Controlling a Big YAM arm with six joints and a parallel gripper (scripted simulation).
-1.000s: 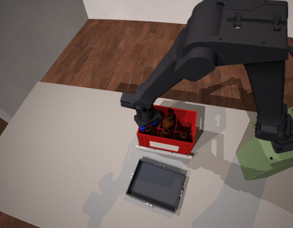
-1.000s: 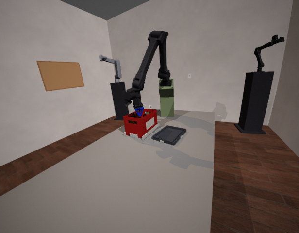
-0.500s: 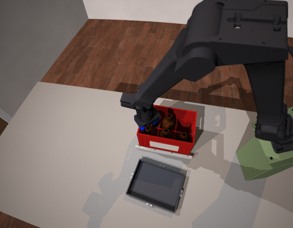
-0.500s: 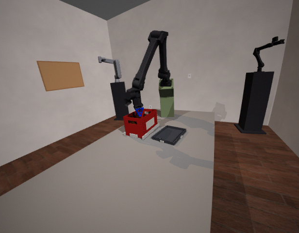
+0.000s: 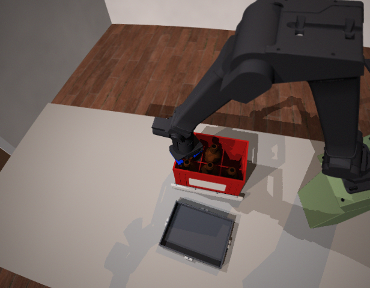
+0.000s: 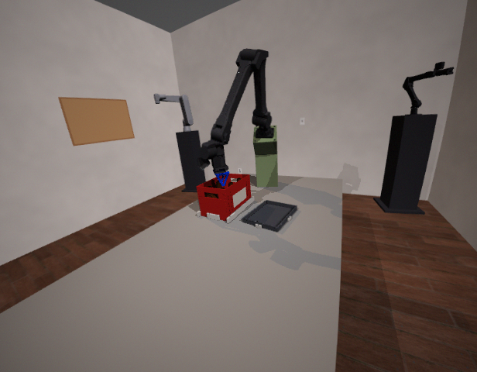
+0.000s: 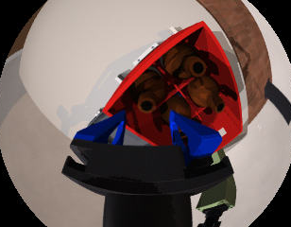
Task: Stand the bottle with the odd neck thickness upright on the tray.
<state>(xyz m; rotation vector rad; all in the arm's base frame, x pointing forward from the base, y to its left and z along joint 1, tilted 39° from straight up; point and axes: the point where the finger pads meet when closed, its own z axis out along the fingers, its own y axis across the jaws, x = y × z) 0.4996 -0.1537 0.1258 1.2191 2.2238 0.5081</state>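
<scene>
Now: hand 10 cm above the brown bottle. Also, from my hand: dark grey tray: 4 cm behind, 24 cm to the left, 18 cm below; then crate: 10 cm behind, 3 cm to the right, 11 cm below.
</scene>
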